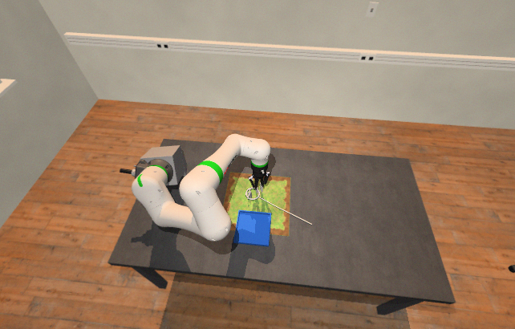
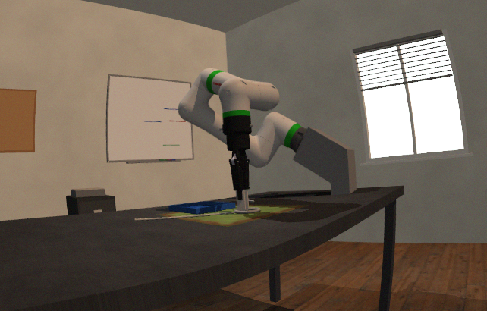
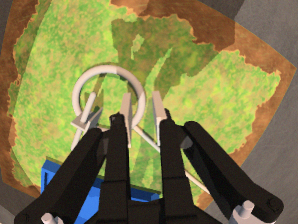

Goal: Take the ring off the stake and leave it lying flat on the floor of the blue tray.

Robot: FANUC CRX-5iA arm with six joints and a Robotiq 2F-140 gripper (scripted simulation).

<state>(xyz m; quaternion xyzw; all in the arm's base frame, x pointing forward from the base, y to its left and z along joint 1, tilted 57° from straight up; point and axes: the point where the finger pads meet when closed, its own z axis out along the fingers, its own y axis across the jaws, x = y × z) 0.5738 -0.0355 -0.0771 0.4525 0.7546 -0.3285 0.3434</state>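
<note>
My gripper is now 4 cm past the ring, 1 cm to the left of it and 4 cm above it. From my hand the other things lie so: blue tray 2 cm behind, 24 cm to the right, 4 cm below; grey stake 5 cm behind, 4 cm to the right, 2 cm below.
</note>
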